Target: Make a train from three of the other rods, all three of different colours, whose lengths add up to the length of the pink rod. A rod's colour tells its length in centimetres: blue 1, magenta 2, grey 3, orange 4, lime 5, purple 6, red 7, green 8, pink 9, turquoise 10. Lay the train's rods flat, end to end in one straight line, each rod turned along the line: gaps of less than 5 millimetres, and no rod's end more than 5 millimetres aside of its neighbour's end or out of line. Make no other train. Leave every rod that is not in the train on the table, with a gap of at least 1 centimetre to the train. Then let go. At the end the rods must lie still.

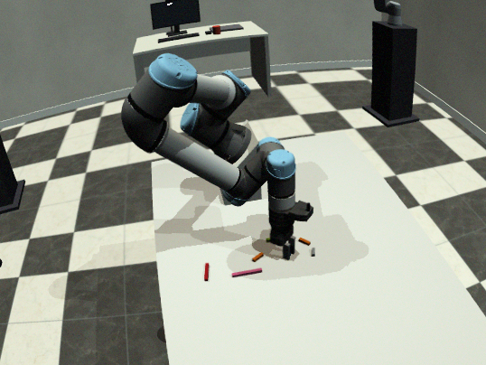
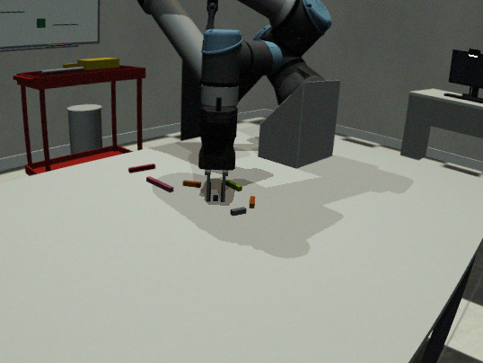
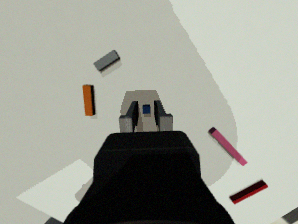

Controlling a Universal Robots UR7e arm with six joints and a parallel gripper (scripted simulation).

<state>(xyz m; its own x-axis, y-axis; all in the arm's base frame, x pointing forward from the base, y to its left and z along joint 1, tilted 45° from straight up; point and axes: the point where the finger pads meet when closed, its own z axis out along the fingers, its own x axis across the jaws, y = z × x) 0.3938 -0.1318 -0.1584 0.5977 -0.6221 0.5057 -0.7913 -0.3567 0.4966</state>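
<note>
Now: hand 1 cm above the blue rod. Round my hand: grey rod (2 cm ahead, 7 cm to the left, 1 cm below); then pink rod (2 cm ahead, 14 cm to the right, 1 cm below); then lime rod (8 cm behind, 2 cm to the right, 1 cm below).
</note>
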